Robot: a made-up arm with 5 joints. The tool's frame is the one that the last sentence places.
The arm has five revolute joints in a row. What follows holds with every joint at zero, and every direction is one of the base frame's. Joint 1 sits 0.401 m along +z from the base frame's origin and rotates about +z. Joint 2 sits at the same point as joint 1 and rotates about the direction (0, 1, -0.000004). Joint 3 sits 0.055 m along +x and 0.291 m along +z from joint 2 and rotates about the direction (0, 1, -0.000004). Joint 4 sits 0.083 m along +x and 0.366 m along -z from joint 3 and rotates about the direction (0, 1, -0.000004). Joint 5 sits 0.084 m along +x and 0.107 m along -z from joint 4 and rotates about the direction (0, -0.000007, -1). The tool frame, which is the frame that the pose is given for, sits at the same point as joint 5; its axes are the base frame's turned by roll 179.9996, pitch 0 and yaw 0 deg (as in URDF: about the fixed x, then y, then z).
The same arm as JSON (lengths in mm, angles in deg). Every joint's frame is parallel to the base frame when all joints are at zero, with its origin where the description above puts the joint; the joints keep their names.
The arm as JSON. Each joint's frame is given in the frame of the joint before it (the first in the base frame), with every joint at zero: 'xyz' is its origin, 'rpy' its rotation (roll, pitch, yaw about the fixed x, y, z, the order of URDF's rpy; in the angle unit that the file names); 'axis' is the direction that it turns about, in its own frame. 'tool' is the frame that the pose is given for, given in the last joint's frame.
{"units": {"length": "mm", "angle": "deg"}, "joints": [{"name": "joint 1", "type": "revolute", "origin": {"xyz": [0.0, 0.0, 401.0], "rpy": [0.0, 0.0, 0.0]}, "axis": [0.0, 0.0, 1.0]}, {"name": "joint 2", "type": "revolute", "origin": {"xyz": [0.0, 0.0, 0.0], "rpy": [0.0, 0.0, 0.0]}, "axis": [0.0, 1.0, 0.0]}, {"name": "joint 3", "type": "revolute", "origin": {"xyz": [55.0, 0.0, 291.0], "rpy": [0.0, 0.0, 0.0]}, "axis": [0.0, 1.0, 0.0]}, {"name": "joint 4", "type": "revolute", "origin": {"xyz": [83.0, 0.0, -366.0], "rpy": [0.0, 0.0, 0.0]}, "axis": [0.0, 1.0, 0.0]}, {"name": "joint 5", "type": "revolute", "origin": {"xyz": [84.0, 0.0, -107.0], "rpy": [0.0, 0.0, 0.0]}, "axis": [0.0, 0.0, -1.0]}], "tool": {"origin": {"xyz": [0.0, 0.0, 0.0], "rpy": [180.0, 0.0, 0.0]}}}
